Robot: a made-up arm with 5 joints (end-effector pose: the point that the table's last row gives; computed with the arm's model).
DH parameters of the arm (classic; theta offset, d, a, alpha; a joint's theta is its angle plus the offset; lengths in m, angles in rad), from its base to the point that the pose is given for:
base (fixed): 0 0.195 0 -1.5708
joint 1: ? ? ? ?
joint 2: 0 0.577 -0.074 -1.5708
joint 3: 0 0.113 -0.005 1.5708
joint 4: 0 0.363 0.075 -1.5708
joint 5: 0 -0.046 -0.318 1.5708
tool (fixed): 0 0.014 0 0
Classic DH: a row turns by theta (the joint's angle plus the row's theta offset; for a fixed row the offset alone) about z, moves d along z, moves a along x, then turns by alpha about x.
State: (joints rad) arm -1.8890 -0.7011 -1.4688 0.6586 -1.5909
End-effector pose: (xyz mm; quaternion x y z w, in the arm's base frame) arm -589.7 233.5 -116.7 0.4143 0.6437 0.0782 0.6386
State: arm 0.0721 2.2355 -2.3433 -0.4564 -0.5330
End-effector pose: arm -161.0 -91.3 484.8 0.9474 -0.2559 0.0206 0.1913
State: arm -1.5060 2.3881 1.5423 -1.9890 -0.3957
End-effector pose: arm -569.3 -49.7 -233.7 -0.5577 -0.8066 -0.1787 0.0798
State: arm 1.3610 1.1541 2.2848 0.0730 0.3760
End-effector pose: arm 414.8 495.5 254.5 0.2994 -0.7631 -0.4321 0.3760
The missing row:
joint 1: 0 0.072 -0.103 1.5708
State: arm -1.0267 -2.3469 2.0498 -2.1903 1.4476
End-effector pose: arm -500.3 -399.0 -0.6 -0.3978 -0.7636 0.0671 0.5042
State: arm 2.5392 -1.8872 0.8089 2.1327 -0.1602
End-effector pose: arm 595.2 -167.7 -226.6 0.1879 0.7846 -0.3228 0.4948
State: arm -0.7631 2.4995 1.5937 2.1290 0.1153
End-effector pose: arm -521.5 325.6 259.2 0.3380 -0.8169 -0.4097 0.2248
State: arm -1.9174 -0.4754 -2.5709 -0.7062 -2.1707
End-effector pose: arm -422.6 115.7 -342.5 -0.0898 -0.2264 0.1695 0.9550
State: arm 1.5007 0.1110 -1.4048 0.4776 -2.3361
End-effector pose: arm 841.7 257.2 531.1 0.2483 -0.8769 0.0353 0.4100
